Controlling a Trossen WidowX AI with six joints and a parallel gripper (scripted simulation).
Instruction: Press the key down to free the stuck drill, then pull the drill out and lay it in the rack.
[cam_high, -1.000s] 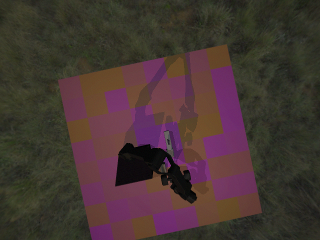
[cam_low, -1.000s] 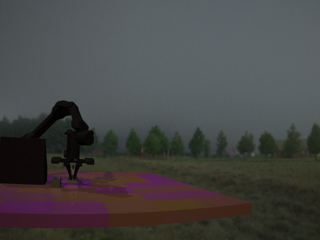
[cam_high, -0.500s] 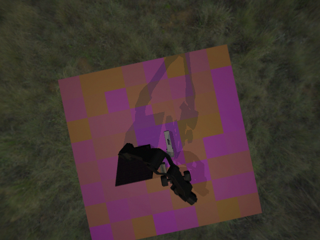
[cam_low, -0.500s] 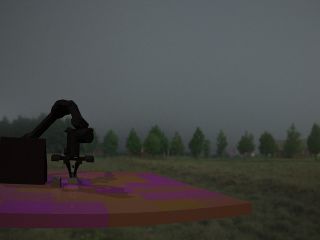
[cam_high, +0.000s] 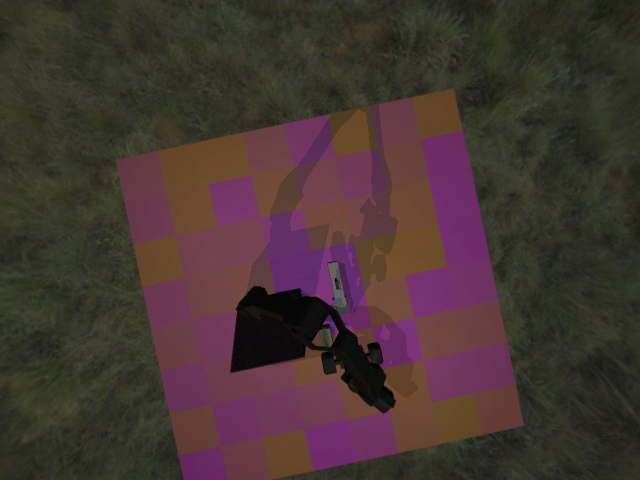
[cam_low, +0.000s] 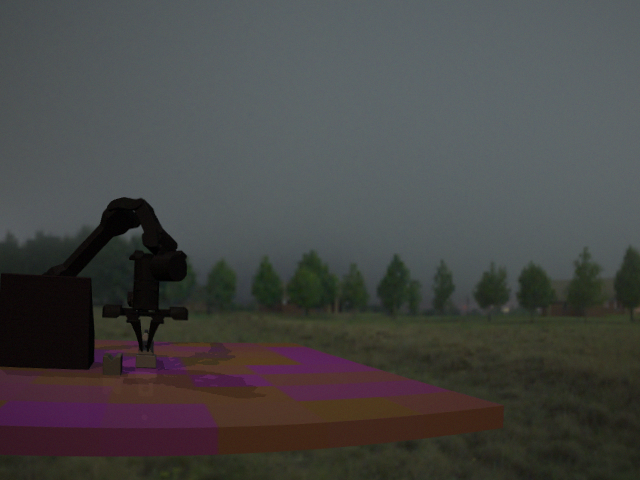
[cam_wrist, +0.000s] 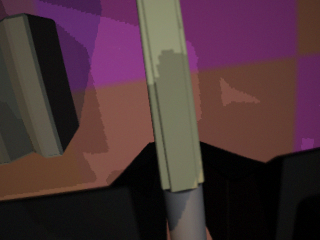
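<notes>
My gripper tip is now 70 mm past the grey rack, 30 mm to the right of it and 30 mm above it. From my gripper tip the other things lie so: thin dark key (230 mm to the left); grey block (200 mm to the left, 20 mm below); drill (40 mm to the left, 30 mm above).
</notes>
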